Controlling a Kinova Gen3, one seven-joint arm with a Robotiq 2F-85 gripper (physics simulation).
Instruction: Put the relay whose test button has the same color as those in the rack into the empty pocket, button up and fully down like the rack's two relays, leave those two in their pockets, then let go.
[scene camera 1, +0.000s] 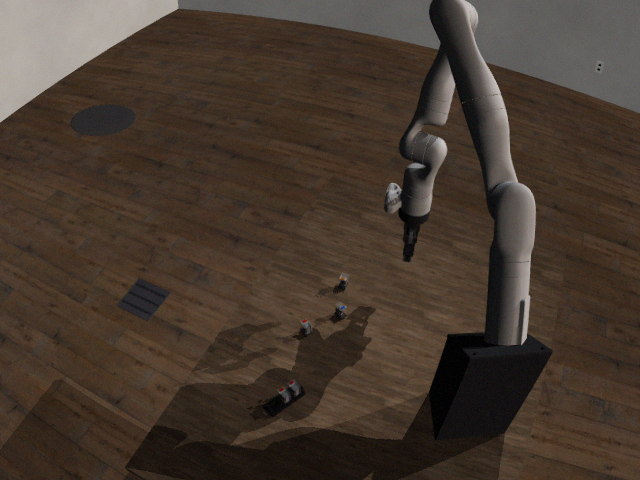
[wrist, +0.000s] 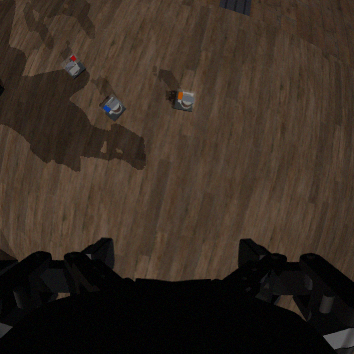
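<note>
My gripper (scene camera 1: 408, 247) is visible, and the wrist view shows it too (wrist: 175, 253).
</note>
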